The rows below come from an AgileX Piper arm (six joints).
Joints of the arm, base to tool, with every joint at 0 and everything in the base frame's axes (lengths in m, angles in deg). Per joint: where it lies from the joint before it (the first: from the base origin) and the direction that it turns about. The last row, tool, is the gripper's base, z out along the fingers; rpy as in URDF.
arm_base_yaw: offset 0 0 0.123 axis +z
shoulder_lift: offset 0 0 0 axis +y
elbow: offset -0.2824 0 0.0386 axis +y
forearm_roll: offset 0.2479 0 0.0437 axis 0.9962 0 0.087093
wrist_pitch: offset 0 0 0 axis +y
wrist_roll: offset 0.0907 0 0.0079 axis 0.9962 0 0.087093
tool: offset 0 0 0 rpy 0 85.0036 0
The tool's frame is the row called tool.
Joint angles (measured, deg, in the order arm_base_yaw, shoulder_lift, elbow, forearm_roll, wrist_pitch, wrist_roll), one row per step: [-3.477, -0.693, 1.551, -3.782, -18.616, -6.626]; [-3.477, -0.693, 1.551, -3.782, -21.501, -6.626]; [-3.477, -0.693, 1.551, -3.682, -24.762, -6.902]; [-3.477, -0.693, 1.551, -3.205, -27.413, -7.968]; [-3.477, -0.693, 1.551, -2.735, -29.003, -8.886]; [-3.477, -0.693, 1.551, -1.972, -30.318, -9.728]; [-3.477, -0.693, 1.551, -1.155, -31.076, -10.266]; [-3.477, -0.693, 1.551, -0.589, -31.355, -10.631]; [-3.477, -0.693, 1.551, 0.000, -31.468, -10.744]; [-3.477, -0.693, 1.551, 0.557, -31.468, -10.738]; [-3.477, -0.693, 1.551, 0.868, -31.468, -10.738]
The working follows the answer.
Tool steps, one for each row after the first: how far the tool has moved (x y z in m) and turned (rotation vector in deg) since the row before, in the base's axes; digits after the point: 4 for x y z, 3 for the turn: [-0.0019, 0.0004, 0.0042, -0.188, -2.873, 0.190]; [-0.0024, 0.0004, 0.0046, -0.358, -3.245, 0.093]; [-0.0021, 0.0000, 0.0037, -0.618, -2.642, -0.343]; [-0.0014, -0.0002, 0.0022, -0.410, -1.588, -0.375]; [-0.0012, -0.0005, 0.0018, -0.023, -1.332, -0.359]; [-0.0007, -0.0006, 0.0010, 0.325, -0.786, -0.228]; [-0.0003, -0.0004, 0.0004, 0.249, -0.297, -0.166]; [-0.0001, -0.0005, 0.0001, 0.488, -0.143, -0.023]; [0.0000, -0.0005, 0.0000, 0.559, -0.034, 0.044]; [0.0000, -0.0003, 0.0000, 0.310, -0.019, 0.022]
Tool pose at each row, in the base's axes (x y z in m, rotation vector in deg; rounded; the steps above come from the unrounded poses): [0.0497, -0.0011, 0.2333, -5.024, 67.229, -11.366]; [0.0478, -0.0007, 0.2375, -4.989, 64.339, -11.376]; [0.0455, -0.0003, 0.2421, -5.009, 61.068, -11.571]; [0.0433, -0.0003, 0.2457, -5.094, 58.400, -12.272]; [0.0420, -0.0004, 0.2479, -5.094, 56.801, -12.862]; [0.0408, -0.0009, 0.2496, -4.779, 55.496, -13.236]; [0.0401, -0.0015, 0.2506, -4.276, 54.762, -13.305]; [0.0398, -0.0019, 0.2510, -3.932, 54.503, -13.344]; [0.0396, -0.0024, 0.2511, -3.455, 54.415, -13.134]; [0.0396, -0.0029, 0.2511, -2.958, 54.440, -12.828]; [0.0396, -0.0031, 0.2511, -2.682, 54.454, -12.660]

